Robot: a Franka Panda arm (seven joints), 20 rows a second.
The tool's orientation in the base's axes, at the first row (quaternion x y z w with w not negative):
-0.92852 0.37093 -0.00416 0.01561
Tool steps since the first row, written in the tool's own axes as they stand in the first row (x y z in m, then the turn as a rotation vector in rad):
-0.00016 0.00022 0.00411 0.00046 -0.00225 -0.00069
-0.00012 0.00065 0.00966 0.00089 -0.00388 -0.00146
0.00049 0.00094 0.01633 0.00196 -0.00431 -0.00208
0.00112 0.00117 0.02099 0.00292 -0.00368 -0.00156
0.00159 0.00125 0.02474 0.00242 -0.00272 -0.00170
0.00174 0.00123 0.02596 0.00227 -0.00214 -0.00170
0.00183 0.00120 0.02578 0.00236 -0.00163 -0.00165
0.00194 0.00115 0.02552 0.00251 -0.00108 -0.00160
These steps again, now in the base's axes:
-0.00019 0.00006 -0.00411 0.00187 0.00129 0.00076
-0.00035 -0.00014 -0.00968 0.00329 0.00216 0.00158
0.00002 -0.00060 -0.01635 0.00435 0.00172 0.00221
0.00041 -0.00108 -0.02102 0.00462 0.00061 0.00167
0.00077 -0.00136 -0.02477 0.00359 0.00026 0.00178
0.00092 -0.00142 -0.02599 0.00309 -0.00006 0.00176
0.00100 -0.00146 -0.02581 0.00280 -0.00049 0.00169
0.00111 -0.00151 -0.02555 0.00253 -0.00099 0.00162

